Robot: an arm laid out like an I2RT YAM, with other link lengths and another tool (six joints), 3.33 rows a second.
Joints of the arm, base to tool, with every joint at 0 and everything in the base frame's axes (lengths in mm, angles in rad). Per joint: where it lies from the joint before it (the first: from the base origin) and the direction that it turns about. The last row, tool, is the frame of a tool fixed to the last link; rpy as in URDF.
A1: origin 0 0 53.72 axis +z
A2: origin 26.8 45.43 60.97 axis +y
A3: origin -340.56 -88.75 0 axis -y
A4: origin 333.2 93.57 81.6 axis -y
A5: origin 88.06 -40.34 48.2 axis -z
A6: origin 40.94 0 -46.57 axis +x
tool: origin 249 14 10 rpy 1.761 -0.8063 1.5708
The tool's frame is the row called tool.
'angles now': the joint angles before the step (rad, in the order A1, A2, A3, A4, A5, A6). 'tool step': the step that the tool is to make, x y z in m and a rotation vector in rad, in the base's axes. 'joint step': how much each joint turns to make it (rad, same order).
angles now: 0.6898, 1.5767, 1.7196, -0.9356, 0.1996, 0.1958
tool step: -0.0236, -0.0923, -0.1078, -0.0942, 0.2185, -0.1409
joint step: -0.1150, -0.0502, -0.2004, -0.0917, -0.0258, 0.0542
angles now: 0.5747, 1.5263, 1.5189, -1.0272, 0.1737, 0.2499
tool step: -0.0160, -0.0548, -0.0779, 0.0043, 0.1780, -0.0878
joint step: -0.1295, 0.0089, -0.1334, -0.0114, -0.0995, 0.0031
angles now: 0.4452, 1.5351, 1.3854, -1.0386, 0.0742, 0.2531
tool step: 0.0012, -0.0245, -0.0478, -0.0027, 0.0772, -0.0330
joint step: -0.0680, 0.0427, -0.0673, 0.0394, -0.0386, -0.0232
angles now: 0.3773, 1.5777, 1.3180, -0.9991, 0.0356, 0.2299
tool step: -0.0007, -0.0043, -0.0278, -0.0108, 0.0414, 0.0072
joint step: -0.0143, 0.0411, -0.0238, 0.0230, -0.0109, -0.0192
